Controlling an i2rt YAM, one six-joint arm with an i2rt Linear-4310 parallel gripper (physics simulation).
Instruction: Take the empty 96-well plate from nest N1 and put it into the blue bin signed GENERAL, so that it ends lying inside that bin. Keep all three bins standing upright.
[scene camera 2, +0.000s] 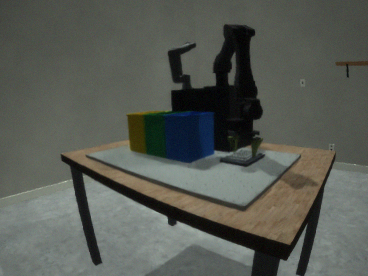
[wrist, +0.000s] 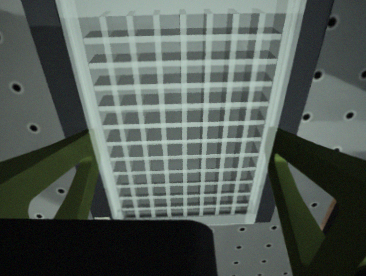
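The clear 96-well plate lies flat in the dark nest, whose edge shows along both long sides of the plate in the wrist view. My gripper is shut on the plate, with one green fingertip against each long side. The wells look empty. The blue bin stands upright to the left of the plate in the scene view; no sign is readable on it. The green bin and the yellow bin stand upright beside it in a row.
The bins and the nest stand on a grey perforated board on a wooden table. A large black block rises behind the bins, and a dark jointed object stands up behind it.
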